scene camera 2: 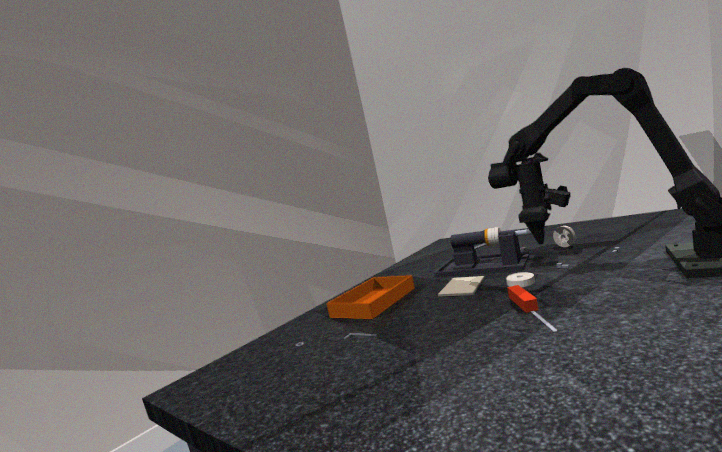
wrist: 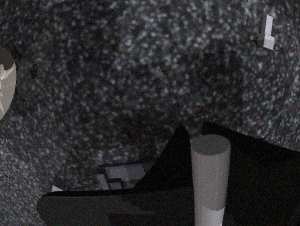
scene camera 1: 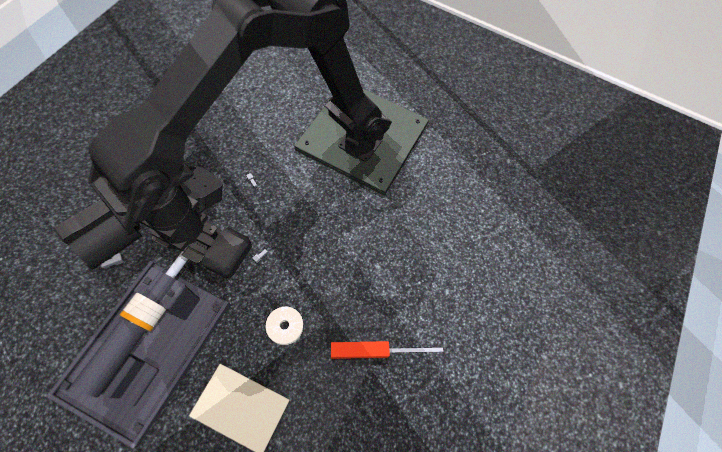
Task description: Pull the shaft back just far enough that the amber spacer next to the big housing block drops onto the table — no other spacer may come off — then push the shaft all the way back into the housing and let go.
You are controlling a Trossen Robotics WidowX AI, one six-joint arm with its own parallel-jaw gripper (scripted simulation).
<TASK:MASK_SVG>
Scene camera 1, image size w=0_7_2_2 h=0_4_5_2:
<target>red-handled screwdriver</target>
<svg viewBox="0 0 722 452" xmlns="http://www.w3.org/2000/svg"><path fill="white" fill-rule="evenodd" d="M331 342L331 359L388 358L390 353L443 352L443 348L389 349L389 341Z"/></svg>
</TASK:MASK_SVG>
